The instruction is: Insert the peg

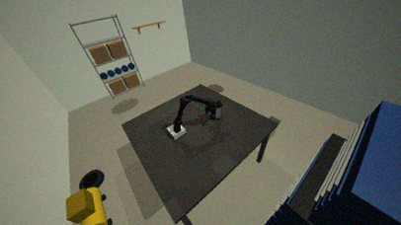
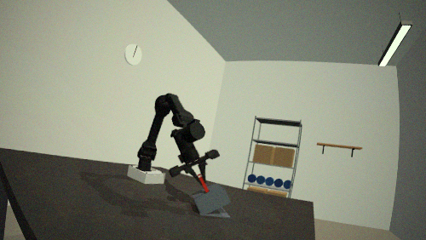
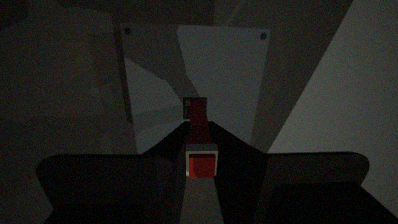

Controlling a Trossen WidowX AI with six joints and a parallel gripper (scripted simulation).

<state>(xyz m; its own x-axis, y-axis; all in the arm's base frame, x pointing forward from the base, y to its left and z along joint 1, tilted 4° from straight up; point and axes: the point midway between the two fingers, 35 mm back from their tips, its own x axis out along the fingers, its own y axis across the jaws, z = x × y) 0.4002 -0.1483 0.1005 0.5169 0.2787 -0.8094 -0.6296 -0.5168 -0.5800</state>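
The panel is 30 mm ahead of my gripper tip, 20 mm to the left of it and 50 mm below it. From my gripper tip the other things lie so: red square peg (10 mm behind, 10 mm to the right, 10 mm above).
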